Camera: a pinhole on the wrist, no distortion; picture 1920 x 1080 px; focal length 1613.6 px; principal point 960.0 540.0 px. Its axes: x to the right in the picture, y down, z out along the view. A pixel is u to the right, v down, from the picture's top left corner.
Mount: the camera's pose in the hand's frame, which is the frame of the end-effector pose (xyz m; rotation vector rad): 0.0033 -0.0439 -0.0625 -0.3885 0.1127 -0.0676
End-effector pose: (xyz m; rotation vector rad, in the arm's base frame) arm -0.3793 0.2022 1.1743 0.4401 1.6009 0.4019
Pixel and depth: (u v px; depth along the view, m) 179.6 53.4 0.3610
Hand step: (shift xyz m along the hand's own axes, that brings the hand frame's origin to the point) -0.1304 0.0058 0.3278
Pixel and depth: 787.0 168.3 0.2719
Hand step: 0.0049 0.0025 0.2142
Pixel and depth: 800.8 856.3 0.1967
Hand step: 0.0099 0.0670 0.1055
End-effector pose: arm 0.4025 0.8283 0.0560 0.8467 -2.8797 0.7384
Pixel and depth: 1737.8 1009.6 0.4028
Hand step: 0.2503 0.1980 0.2443
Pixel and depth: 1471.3 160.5 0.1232
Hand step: 0.0558 -0.0280 0.0580
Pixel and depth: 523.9 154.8 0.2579
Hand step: -0.0369 0.0018 0.2048
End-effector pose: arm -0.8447 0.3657 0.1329 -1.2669 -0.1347 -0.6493
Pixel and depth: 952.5 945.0 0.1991
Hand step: 0.0290 0.0768 0.1016
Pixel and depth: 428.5 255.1 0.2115
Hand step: -0.0415 0.0068 0.1529
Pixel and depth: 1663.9 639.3 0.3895
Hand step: 0.2205 0.1090 0.2700
